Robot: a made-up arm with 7 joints.
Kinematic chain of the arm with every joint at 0, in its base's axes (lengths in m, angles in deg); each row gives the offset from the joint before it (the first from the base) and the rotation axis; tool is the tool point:
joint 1: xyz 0 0 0.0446 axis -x
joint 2: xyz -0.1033 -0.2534 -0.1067 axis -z
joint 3: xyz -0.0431 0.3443 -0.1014 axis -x
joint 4: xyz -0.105 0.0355 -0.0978 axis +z
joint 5: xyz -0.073 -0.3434 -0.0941 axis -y
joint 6: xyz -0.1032 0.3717 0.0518 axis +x
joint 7: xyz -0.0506 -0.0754 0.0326 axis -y
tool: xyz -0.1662 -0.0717 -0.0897
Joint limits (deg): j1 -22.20..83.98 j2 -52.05..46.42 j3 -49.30..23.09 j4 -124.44..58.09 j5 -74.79..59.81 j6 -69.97..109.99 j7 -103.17..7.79
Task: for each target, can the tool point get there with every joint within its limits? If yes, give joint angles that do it. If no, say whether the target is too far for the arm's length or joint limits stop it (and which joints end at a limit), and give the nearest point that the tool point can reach.
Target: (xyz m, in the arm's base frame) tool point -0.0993 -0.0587 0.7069
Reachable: no: joint limits stop it (at a limit: joint 1, joint 2, joint 3, joint 4) | nearest point -0.2466 -0.1974 0.5417 | short by 0.261 m
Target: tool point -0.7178 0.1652 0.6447
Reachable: no: joint limits stop it (at a limit: joint 1, joint 2, joint 3) | nearest point -0.6919 -0.0291 0.4146 | short by 0.302 m
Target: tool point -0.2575 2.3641 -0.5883
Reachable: no: too far | nearest point -0.1637 0.7717 -0.2348 | short by 1.634 m
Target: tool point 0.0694 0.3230 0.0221
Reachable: yes | joints 17.93 37.83 -39.98 -97.10 -30.22 -38.22 -11.31
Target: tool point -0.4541 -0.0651 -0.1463
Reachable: yes | joints 72.26 19.89 -19.69 5.87 -13.15 -28.23 -58.32
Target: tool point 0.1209 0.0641 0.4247
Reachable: no: joint limits stop it (at a limit: joint 1, joint 3) | nearest point 0.1306 0.1494 0.2679 | short by 0.179 m
